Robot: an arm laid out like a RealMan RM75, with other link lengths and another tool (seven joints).
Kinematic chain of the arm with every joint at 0, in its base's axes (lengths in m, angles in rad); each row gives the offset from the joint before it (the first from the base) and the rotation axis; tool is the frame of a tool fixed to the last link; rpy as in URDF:
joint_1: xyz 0 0 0.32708 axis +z
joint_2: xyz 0 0 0 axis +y
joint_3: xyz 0 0 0.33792 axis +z
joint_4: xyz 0 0 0 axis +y
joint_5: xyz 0 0 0.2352 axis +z
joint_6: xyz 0 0 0 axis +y
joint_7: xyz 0 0 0.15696 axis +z
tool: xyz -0.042 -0.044 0.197 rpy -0.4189 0 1.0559
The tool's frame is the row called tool.
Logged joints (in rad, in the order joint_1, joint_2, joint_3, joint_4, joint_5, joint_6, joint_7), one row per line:
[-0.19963, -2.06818, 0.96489, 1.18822, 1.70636, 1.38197, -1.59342]
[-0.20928, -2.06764, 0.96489, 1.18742, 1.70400, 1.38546, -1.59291]
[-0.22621, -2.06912, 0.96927, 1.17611, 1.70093, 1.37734, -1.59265]
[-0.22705, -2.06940, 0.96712, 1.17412, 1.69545, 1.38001, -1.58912]
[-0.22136, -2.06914, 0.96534, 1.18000, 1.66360, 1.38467, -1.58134]
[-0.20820, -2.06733, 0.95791, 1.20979, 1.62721, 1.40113, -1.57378]
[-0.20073, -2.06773, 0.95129, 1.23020, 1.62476, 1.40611, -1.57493]
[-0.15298, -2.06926, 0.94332, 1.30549, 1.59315, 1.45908, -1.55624]
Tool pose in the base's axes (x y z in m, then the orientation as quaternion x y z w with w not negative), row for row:
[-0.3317, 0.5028, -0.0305, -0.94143, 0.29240, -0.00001, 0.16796]
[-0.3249, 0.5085, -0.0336, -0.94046, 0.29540, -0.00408, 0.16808]
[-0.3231, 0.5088, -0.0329, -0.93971, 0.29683, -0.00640, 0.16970]
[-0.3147, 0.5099, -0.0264, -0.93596, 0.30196, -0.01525, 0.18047]
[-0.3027, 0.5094, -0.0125, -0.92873, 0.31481, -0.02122, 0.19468]
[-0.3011, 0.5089, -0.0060, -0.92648, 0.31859, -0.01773, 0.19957]
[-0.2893, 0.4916, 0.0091, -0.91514, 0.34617, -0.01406, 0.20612]
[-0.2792, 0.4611, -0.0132, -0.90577, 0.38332, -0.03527, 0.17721]
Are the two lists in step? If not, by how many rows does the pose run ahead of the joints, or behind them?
The pose runs 1 row ahead of the joints: the pose in row i belongs to the joints in row i + 1.
